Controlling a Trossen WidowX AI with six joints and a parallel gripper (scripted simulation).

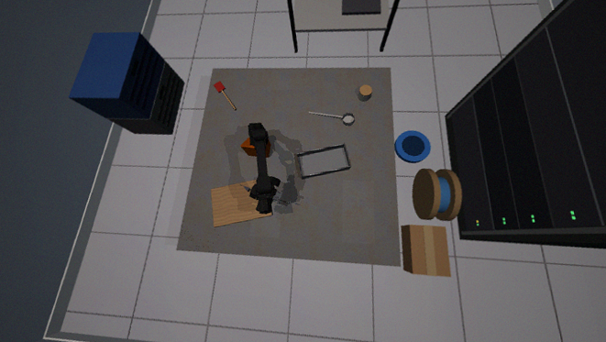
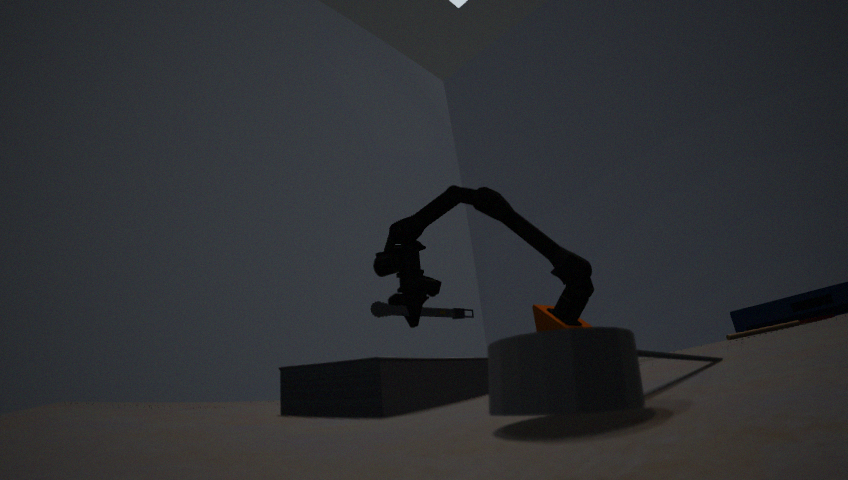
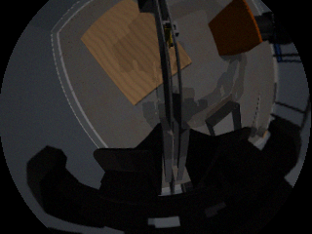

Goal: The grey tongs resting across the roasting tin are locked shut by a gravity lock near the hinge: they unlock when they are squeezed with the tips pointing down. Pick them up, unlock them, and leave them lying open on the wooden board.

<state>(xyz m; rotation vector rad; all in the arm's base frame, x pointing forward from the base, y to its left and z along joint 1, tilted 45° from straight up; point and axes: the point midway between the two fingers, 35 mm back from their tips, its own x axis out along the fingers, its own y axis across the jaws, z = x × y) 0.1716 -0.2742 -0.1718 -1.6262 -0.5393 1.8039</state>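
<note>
Right now my gripper tip is 220 mm past the wooden board, 160 mm above it and 30 mm to the left of it. Round my gripper tip: roasting tin 290 mm to the left, 240 mm ahead, 140 mm below.
</note>
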